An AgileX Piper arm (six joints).
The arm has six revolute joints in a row. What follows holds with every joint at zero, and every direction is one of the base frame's. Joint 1 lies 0.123 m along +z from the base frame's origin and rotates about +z. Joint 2 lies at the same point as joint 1 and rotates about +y. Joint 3 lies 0.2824 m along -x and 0.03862 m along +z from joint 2 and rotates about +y. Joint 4 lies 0.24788 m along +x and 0.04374 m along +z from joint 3 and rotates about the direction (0.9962, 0, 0.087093). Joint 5 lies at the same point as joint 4 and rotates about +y. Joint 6 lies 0.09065 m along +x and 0.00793 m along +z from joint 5 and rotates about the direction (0.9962, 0, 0.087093). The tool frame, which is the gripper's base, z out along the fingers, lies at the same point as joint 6; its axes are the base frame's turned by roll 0, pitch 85 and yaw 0 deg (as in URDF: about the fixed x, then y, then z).
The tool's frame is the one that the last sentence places.
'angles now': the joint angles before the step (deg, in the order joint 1, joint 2, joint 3, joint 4, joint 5, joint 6). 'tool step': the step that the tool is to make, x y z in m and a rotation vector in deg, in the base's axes. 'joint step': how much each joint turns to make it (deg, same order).
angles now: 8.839 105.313 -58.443 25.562 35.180 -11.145
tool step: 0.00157 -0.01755 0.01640 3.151 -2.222 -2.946
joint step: -3.779 -2.634 0.075 4.707 1.142 -3.791
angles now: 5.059 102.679 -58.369 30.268 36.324 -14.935
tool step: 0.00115 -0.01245 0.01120 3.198 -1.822 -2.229
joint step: -2.951 -1.612 -0.002 5.038 1.003 -3.845
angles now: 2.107 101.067 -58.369 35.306 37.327 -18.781
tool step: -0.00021 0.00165 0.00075 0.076 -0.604 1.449
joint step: 0.157 -0.076 -0.001 0.777 0.186 -1.919
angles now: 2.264 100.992 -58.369 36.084 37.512 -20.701
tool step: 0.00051 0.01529 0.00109 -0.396 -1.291 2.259
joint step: 2.763 0.099 -0.325 -0.001 -1.245 -0.088
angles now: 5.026 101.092 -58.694 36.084 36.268 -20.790
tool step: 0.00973 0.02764 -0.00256 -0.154 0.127 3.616
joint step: 4.468 2.931 -3.646 -1.116 0.258 1.889
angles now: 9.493 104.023 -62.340 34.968 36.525 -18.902
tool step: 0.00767 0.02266 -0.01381 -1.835 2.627 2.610
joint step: 3.682 4.255 -3.449 -3.735 0.896 4.202
